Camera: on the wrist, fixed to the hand. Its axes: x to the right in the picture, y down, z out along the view.
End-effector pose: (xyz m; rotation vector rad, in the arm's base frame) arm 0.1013 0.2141 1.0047 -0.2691 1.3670 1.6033
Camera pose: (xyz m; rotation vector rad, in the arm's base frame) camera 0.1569 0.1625 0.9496 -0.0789 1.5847 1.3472
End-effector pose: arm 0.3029 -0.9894 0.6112 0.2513 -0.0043 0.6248
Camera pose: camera 0.3348 -1.0542 0.5515 0.5628 0.0893 0.6091
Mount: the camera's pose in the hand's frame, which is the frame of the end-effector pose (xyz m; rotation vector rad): -0.0163 -0.0830 -0.0404 0.3197 -0.0089 -0.0141
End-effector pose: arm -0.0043 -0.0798 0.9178 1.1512 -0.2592 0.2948
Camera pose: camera 0.0123 -0.0754 0.8257 1.4695 -0.2162 0.3264
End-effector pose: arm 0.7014 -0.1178 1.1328 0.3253 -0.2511 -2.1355
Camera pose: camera 0.6584 -0.0610 1.0719 0.5027 -0.5996 -2.1094
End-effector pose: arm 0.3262 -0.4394 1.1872 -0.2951 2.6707 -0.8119
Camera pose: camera 0.3345 -0.4822 1.2702 -0.2361 2.4806 -1.2176
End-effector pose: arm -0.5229 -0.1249 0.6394 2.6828 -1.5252 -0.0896
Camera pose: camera -0.4570 -0.0677 0.6738 -2.5371 1.4256 -0.1347
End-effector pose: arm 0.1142 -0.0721 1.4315 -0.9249 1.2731 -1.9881
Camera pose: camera 0.0817 -0.0087 1.4924 -0.7857 0.9085 -2.1159
